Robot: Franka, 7 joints.
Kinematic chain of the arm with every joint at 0, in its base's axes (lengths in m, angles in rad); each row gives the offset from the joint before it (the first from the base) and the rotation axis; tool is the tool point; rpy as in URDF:
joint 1: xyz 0 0 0.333 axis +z
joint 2: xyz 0 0 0 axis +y
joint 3: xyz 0 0 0.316 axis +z
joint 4: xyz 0.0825 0 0 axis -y
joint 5: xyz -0.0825 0 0.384 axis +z
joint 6: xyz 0 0 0 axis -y
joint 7: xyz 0.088 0 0 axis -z
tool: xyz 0 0 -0.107 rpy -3.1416 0 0
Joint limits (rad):
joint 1: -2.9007..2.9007
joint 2: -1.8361..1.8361
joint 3: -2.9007..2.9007
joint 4: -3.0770..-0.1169
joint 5: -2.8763..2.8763
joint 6: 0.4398..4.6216
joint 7: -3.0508..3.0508
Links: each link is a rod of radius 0.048 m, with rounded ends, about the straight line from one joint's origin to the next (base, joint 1, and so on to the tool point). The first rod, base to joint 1, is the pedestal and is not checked.
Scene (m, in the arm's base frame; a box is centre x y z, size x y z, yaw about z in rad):
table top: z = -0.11
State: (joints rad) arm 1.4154 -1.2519 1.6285 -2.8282 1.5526 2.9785 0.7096
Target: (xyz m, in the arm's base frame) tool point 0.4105 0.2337 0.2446
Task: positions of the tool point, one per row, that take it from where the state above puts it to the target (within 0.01 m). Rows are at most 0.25 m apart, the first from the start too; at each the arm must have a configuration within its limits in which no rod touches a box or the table.
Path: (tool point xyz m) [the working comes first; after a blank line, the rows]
Joints at the target: 0.2651 0.1676 0.3961 -2.4436 1.4539 2.9939 0.7096
Straight joint move there: clear.

1: -0.2439 0.2858 0.3775
2: -0.1262 0.3774 0.4029
3: 0.0535 0.4221 0.3934
4: 0.2538 0.3779 0.3387
5: 0.4105 0.2337 0.2446

